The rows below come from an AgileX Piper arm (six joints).
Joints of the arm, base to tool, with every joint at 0 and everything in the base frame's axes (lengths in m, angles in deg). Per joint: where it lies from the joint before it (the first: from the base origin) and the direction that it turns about. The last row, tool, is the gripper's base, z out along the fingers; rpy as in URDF.
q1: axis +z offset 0 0 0.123
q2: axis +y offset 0 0 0
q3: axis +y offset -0.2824 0 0.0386
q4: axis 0.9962 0 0.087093 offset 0.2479 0 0.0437
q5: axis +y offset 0 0 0
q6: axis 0.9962 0 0.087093 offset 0.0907 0 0.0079
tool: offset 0 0 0 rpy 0 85.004 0
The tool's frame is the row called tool.
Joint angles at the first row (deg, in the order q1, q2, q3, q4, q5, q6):
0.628, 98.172, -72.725, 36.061, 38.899, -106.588
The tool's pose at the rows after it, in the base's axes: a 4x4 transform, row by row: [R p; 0 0 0 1], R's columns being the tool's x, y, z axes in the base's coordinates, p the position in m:
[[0.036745 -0.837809 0.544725 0.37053], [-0.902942 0.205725 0.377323 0.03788], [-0.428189 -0.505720 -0.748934 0.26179], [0 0 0 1]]
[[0.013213 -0.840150 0.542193 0.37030], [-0.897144 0.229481 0.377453 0.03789], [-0.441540 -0.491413 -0.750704 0.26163], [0 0 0 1]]
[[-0.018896 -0.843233 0.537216 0.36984], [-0.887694 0.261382 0.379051 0.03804], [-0.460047 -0.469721 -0.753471 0.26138], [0 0 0 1]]
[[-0.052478 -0.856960 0.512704 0.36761], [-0.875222 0.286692 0.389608 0.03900], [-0.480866 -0.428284 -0.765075 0.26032], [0 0 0 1]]
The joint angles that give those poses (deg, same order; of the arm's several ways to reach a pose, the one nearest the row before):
0.627, 98.173, -72.725, 36.061, 39.112, -106.085
0.627, 98.173, -72.726, 35.937, 39.271, -104.404
0.628, 98.171, -72.724, 35.829, 39.603, -102.128
0.628, 98.172, -72.724, 35.606, 41.263, -99.590

